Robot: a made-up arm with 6 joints.
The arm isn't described. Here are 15 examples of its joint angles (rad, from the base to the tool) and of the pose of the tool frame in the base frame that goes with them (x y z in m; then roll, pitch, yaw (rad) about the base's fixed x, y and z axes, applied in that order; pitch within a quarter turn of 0, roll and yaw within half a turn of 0).
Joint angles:
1: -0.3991 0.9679 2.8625 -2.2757 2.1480 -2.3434
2: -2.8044 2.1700 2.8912 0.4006 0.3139 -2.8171
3: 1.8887 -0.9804 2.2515 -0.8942 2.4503 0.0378
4: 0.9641 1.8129 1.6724 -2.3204 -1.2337 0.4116
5: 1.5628 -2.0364 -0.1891 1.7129 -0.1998 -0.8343
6: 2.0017 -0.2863 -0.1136 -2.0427 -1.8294 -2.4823
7: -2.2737 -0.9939 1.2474 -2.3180 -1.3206 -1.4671
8: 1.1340 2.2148 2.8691 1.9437 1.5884 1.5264
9: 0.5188 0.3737 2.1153 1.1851 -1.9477 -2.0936
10: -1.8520 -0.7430 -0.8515 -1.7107 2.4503 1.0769
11: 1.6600 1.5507 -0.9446 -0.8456 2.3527 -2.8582
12: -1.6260 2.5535 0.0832 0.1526 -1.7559 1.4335
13: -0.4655 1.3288 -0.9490 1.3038 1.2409 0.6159
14: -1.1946 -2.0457 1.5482 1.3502 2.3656 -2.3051
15: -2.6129 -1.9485 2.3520 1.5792 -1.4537 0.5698
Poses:
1: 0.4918 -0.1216 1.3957 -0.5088 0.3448 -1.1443
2: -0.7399 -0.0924 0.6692 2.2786 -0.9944 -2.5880
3: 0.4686 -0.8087 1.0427 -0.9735 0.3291 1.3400
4: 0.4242 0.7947 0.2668 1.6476 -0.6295 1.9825
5: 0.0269 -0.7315 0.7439 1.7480 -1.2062 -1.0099
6: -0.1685 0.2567 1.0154 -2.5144 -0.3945 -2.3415
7: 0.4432 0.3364 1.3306 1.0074 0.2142 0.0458
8: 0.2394 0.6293 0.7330 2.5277 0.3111 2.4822
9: 0.0501 -0.0842 1.5221 2.2857 0.3139 -0.6151
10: -0.0124 -0.0877 0.7021 0.3446 -0.0013 1.9691
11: 0.1498 0.1029 0.5343 2.2447 -0.0430 1.0947
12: -0.2307 -0.0154 -0.0822 1.5002 -1.0649 1.8145
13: 0.3205 -0.2635 0.2958 0.1670 0.4139 1.1251
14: -0.3109 0.6689 0.0615 -2.8511 -0.1685 -0.4240
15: 0.3945 0.2074 -0.0163 2.1841 0.1159 2.0550
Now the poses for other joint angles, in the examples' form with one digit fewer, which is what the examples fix.
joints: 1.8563 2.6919 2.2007 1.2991 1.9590 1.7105
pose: -0.119 0.704 0.130 -2.867 -0.402 -2.614
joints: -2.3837 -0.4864 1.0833 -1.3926 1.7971 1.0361
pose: -0.051 0.015 1.540 2.131 0.231 2.145
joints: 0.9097 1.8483 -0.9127 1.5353 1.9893 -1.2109
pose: 0.124 0.107 0.186 2.446 -0.115 2.074
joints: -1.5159 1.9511 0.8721 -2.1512 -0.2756 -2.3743
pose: 0.112 -0.570 -0.022 -1.411 0.889 -1.135
